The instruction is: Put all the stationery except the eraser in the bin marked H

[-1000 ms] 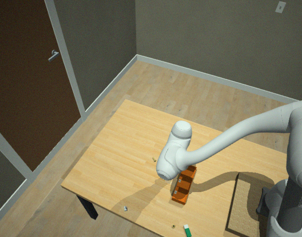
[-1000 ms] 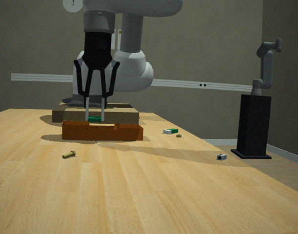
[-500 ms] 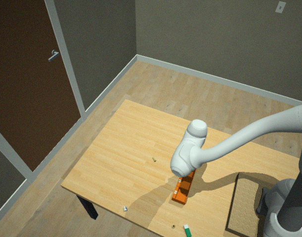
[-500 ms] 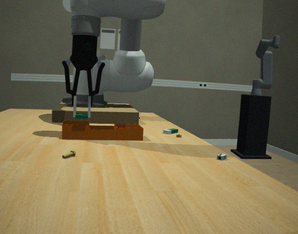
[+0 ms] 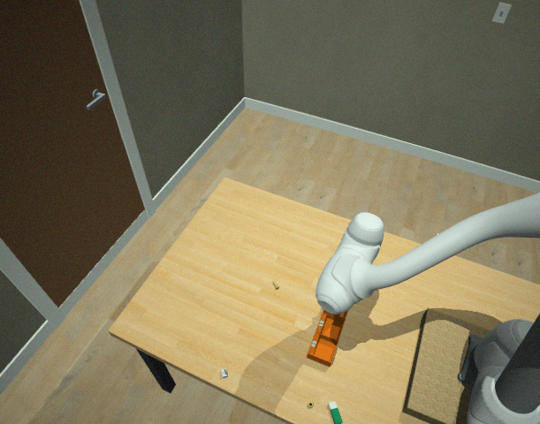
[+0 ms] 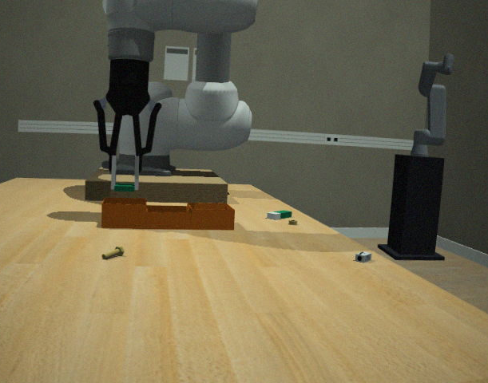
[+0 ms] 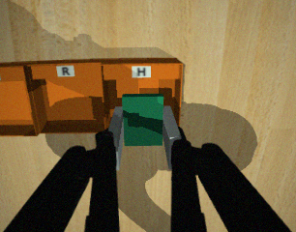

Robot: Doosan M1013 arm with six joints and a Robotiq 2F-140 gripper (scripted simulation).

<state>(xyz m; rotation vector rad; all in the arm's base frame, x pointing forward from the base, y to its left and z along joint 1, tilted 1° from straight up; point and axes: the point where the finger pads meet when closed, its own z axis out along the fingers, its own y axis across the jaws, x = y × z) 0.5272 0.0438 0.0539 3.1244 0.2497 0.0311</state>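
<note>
The white sharpener lies 410 mm to the left of my hand, 220 mm ahead of it and 90 mm below it. Round my hand: brass bolt (250 mm ahead, 90 mm below, 30 mm to the left); then orange three-compartment bin (90 mm to the left, 80 mm below); then green flat pad (30 mm below).
</note>
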